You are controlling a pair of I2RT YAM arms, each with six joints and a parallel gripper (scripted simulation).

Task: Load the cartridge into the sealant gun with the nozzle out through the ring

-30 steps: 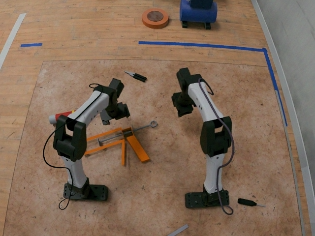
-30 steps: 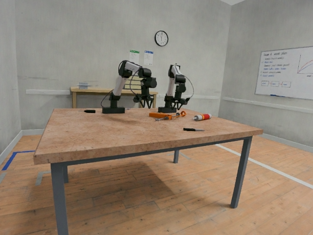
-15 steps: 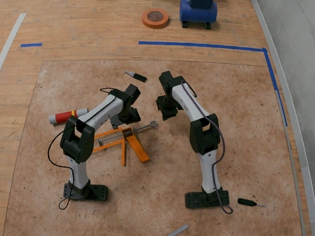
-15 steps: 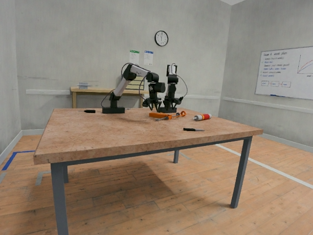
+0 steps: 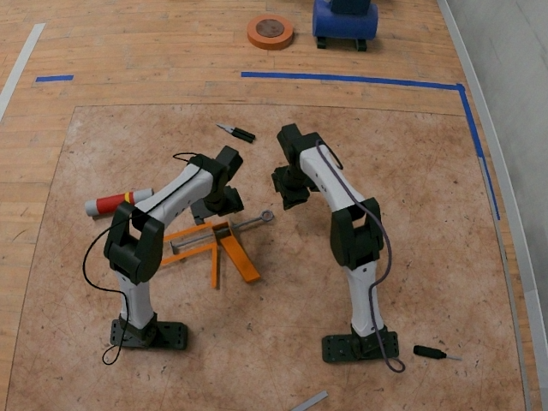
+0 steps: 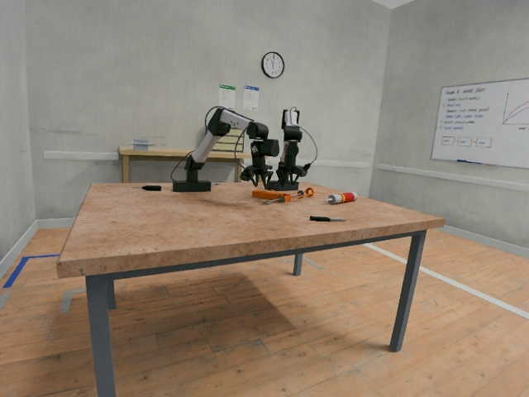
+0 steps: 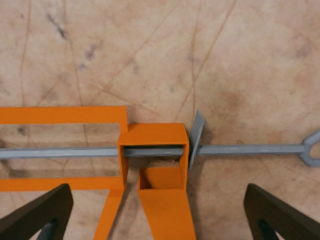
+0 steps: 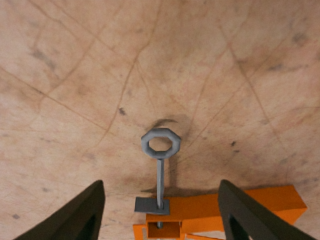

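Right now my left hand is 20 mm past the plunger rod, 10 mm to the left of it and 70 mm above it. The rest, counted from my left hand: cartridge: 60 mm ahead, 300 mm to the left, 60 mm below; then orange sealant gun: 60 mm behind, 20 mm to the left, 70 mm below; then thumb plate: 30 mm to the right, 70 mm below.
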